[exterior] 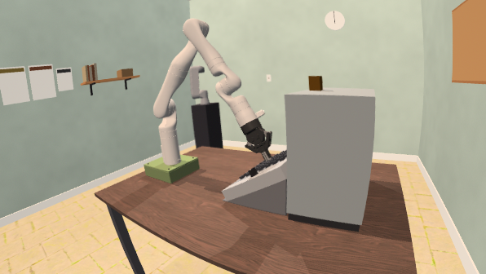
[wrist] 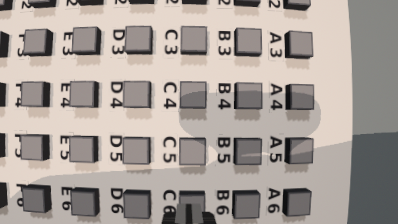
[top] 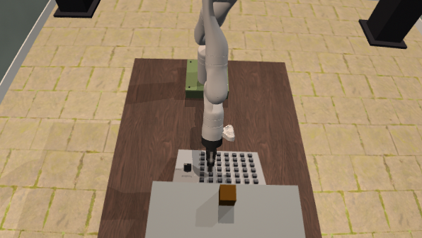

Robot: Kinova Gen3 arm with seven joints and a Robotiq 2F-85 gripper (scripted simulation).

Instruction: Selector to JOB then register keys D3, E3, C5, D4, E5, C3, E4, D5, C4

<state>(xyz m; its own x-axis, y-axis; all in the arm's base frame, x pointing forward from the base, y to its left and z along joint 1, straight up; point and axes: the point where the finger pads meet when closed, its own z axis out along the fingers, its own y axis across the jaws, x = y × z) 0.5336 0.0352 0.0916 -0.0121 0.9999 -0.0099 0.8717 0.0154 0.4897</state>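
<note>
Right now the C5 key is 40 mm to the left of my hand, 30 mm below it and 20 mm ahead of it. From my hand the other things lie so: C4 key: 70 mm to the left, 30 mm below, 20 mm ahead; key D7: 40 mm below, 30 mm to the right, 10 mm behind; D5 key: 40 mm to the left, 40 mm below, 10 mm behind.
</note>
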